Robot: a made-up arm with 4 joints.
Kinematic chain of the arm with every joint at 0, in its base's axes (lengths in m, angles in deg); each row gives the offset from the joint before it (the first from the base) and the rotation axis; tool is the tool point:
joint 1: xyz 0 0 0.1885 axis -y
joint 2: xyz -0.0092 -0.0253 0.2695 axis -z
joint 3: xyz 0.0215 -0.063 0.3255 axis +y
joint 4: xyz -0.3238 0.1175 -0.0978 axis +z
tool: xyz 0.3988 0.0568 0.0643
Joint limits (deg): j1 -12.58..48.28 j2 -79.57..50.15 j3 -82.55..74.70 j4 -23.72..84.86
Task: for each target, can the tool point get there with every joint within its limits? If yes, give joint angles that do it. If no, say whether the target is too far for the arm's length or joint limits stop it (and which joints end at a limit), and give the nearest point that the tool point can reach.
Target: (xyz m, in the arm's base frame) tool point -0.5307 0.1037 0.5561
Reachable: yes | joints 28.84 -63.46 44.66 30.65
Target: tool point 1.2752 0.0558 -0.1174
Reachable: no: joint limits stop it (at a limit: joint 1, joint 2, joint 3, joint 4) | nearest point 0.3938 0.2597 0.3557 | short by 1.021 m
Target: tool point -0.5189 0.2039 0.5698
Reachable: yes | joints 29.19 -42.98 28.32 37.73
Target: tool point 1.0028 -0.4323 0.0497
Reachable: no: joint limits stop it (at a limit: joint 1, joint 2, joint 3, joint 4) | nearest point 0.3938 0.2597 0.3557 | short by 0.971 m
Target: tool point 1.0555 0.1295 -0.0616
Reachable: no: joint limits stop it (at a limit: joint 1, joint 2, joint 3, joint 4) | nearest point 0.3938 0.2597 0.3557 | short by 0.793 m
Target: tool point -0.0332 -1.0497 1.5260
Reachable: no: too far | nearest point -0.3244 -0.2073 1.0634 | short by 1.004 m
